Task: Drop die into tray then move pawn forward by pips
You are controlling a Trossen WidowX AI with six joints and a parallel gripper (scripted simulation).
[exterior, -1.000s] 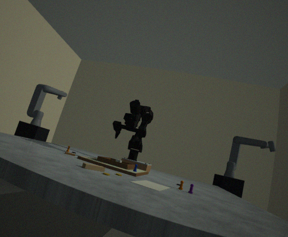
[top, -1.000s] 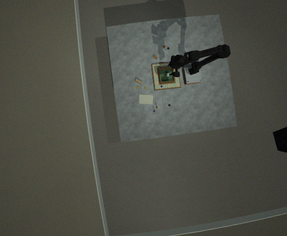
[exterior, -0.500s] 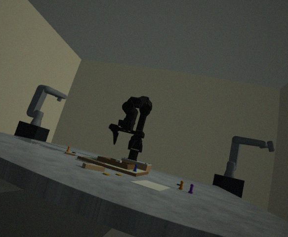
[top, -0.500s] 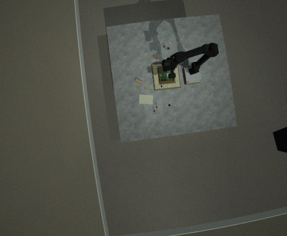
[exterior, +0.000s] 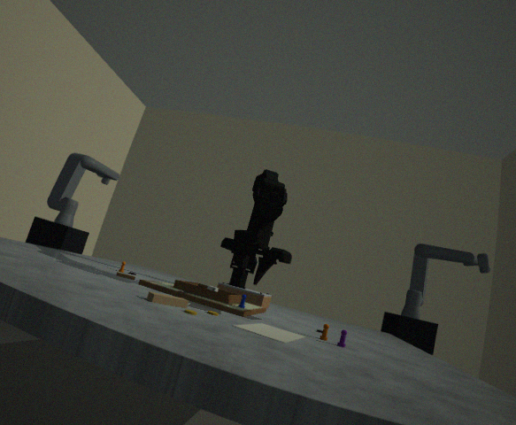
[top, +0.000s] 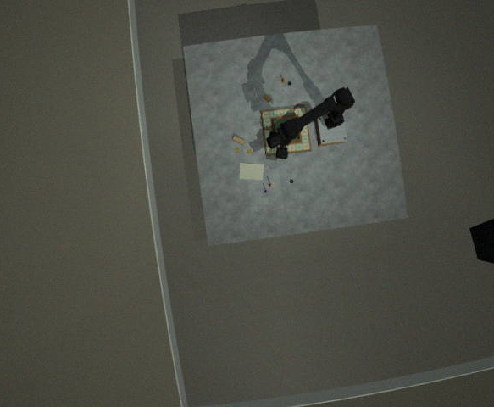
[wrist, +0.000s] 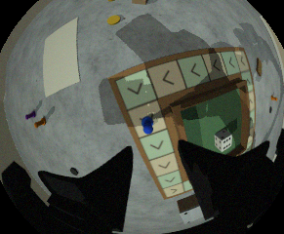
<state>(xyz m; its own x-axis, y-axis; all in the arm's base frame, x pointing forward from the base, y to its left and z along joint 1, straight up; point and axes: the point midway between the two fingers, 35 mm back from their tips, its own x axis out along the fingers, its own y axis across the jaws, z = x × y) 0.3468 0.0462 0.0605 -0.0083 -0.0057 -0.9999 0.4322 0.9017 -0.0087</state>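
Right now my gripper tip is 10 mm short of the blue pawn and 50 mm above it. From my gripper tip the other things lie so: white die (90 mm behind, 90 mm to the right, 50 mm below); then green dice tray (80 mm behind, 100 mm to the right, 70 mm below); then cream card (210 mm ahead, 80 mm to the left, 80 mm below).
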